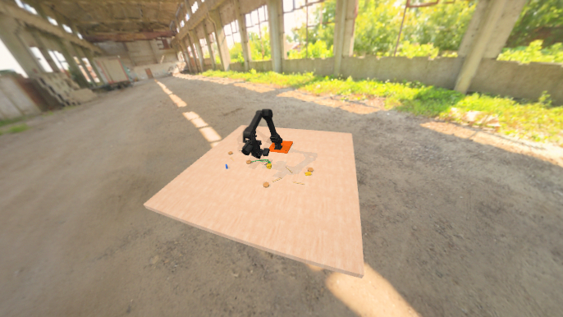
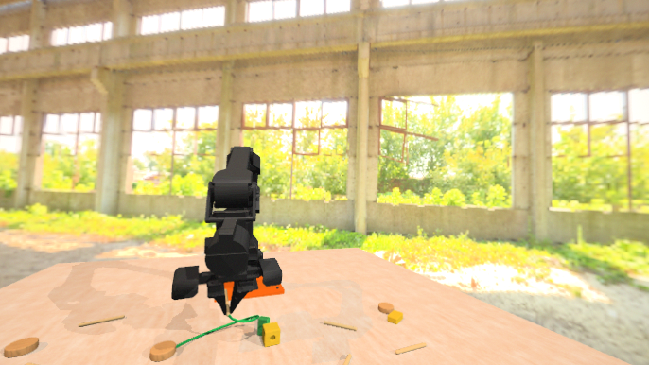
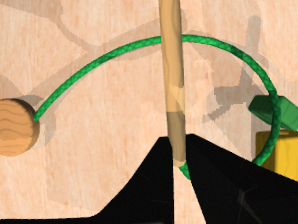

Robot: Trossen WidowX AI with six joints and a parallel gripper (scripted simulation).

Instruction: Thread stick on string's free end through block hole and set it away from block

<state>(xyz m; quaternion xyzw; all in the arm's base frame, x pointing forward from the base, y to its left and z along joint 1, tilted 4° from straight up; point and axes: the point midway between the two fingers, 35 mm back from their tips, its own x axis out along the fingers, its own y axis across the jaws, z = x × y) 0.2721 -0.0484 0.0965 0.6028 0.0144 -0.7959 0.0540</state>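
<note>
Right now my gripper tip is 10 mm past the small green block, 70 mm to the right of it and 40 mm above it. Also, from my gripper tip: small blue piece (110 mm ahead, 250 mm to the right, 50 mm below); thin wooden stick (10 mm behind, 10 mm above).
</note>
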